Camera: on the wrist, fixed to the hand. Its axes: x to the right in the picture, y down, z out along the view.
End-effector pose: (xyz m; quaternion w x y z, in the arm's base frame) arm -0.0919 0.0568 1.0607 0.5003 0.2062 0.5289 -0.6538
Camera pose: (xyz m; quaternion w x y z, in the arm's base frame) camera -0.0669 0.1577 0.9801 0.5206 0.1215 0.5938 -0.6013
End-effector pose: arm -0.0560 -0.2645 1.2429 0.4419 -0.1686 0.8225 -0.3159
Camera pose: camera -0.1554 -0.1784 1.2381 0.4319 -0.2415 0.8402 -0.2219
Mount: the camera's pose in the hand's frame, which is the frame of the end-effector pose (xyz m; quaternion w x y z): 0.0100 0.0670 -0.1128 0.9927 -0.1168 -0.0228 -0.0186
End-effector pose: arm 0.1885 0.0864 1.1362 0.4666 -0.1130 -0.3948 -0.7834
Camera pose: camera 0.2597 -0.0186 1.1013 0.4264 -0.1772 -0.3132 -0.8299
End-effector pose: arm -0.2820 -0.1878 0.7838 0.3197 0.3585 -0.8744 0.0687
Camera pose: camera -0.2748 -0.1051 0.8859 0.3406 0.3364 -0.8767 -0.0481
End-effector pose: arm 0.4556 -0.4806 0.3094 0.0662 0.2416 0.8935 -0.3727
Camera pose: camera 0.4861 -0.3575 0.3444 0.1074 0.2070 0.9335 -0.2724
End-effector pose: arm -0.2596 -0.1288 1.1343 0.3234 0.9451 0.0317 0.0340
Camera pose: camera -0.2567 -0.1121 1.2648 0.4328 0.9006 0.0377 0.0099
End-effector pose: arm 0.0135 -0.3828 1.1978 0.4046 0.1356 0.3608 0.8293
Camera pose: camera -0.0896 -0.4579 1.1653 0.4411 0.0996 0.2546 0.8548
